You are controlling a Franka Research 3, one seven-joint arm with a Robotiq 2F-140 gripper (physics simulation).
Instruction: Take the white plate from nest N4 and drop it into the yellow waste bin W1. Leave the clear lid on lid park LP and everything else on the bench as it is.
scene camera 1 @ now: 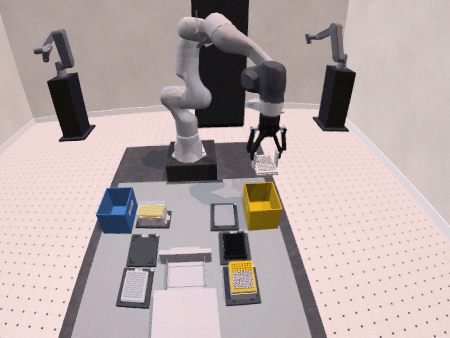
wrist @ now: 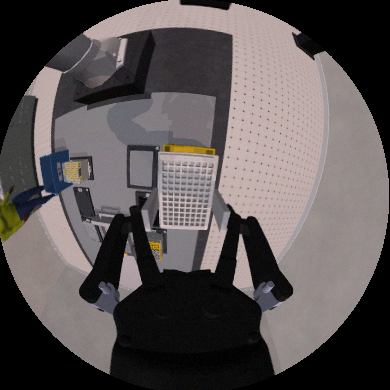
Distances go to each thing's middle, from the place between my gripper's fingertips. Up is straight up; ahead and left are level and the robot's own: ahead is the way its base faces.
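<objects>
There's the clear lid (wrist: 140,164), and it's 250 mm below my hand, 20 mm ahead of it and 160 mm to the right of it.
</objects>
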